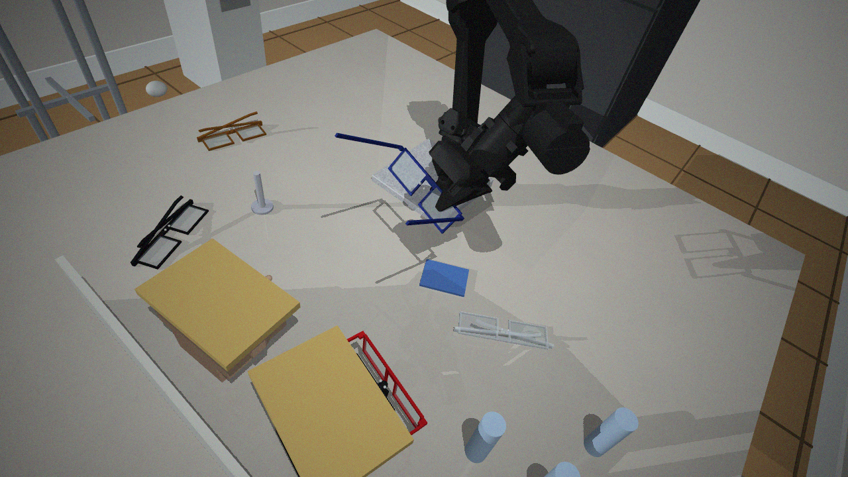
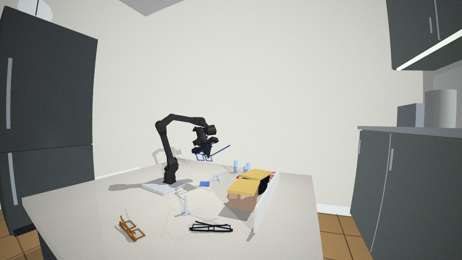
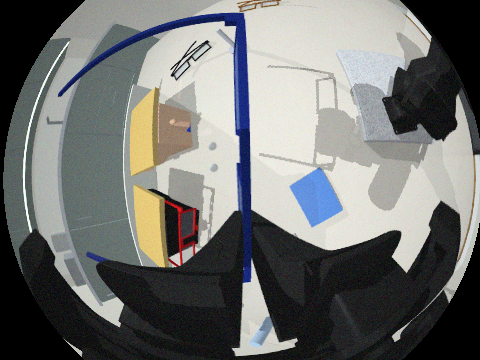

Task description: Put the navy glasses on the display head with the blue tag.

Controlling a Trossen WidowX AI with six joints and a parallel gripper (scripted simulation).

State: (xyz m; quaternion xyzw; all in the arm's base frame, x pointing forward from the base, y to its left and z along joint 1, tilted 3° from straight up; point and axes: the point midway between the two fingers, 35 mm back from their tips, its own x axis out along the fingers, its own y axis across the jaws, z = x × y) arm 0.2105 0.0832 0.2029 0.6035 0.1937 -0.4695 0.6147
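Now: gripper tip 23 cm short of the skin-coloured display head, 18 cm to the left of it and 13 cm above it. From my gripper tip the other things lie so: grey post stand: 34 cm to the right, 16 cm below, 3 cm ahead; white panel: 38 cm ahead, 13 cm below, 10 cm to the right; blue card: 18 cm below, 3 cm to the left, 3 cm behind.
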